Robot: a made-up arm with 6 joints. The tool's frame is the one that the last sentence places.
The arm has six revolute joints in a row. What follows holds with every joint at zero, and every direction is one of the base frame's.
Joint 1 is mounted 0.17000 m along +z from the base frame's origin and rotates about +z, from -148.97 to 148.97 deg.
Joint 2 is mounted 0.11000 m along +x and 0.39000 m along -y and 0.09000 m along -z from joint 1 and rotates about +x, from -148.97 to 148.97 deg.
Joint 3 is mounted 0.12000 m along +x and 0.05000 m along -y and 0.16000 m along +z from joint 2 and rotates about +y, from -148.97 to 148.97 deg.
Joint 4 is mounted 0.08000 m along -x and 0.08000 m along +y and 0.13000 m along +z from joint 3 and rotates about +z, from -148.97 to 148.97 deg.
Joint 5 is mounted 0.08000 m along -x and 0.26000 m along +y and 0.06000 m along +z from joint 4 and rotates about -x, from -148.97 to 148.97 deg.
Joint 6 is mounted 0.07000 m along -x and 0.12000 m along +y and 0.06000 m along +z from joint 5 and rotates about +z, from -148.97 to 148.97 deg.
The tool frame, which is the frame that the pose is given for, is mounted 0.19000 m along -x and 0.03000 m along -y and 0.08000 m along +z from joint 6; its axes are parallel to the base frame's.
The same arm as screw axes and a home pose.
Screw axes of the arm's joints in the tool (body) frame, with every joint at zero. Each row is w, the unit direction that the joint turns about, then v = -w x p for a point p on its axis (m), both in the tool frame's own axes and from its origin. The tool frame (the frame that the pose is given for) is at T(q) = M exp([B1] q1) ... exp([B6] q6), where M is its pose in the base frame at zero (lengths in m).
B1 = (0, 0, 1, 0.01, -0.19, 0)
B2 = (1, 0, 0, 0, -0.49, 0.38)
B3 = (0, 1, 0, 0.33, 0, 0.42)
B4 = (0, 0, 1, -0.35, -0.34, 0)
B5 = (-1, 0, 0, 0, 0.14, -0.09)
B6 = (0, 0, 1, 0.03, -0.19, 0)
M: xyz -0.19 -0.01 0.57 (m) rpy 0 0 0 (rad, as in URDF)
Joint limits (rad, base to tool): -2.6..2.6 -2.6..2.6 -2.6..2.6 -2.6..2.6 -2.6..2.6 -2.6..2.6

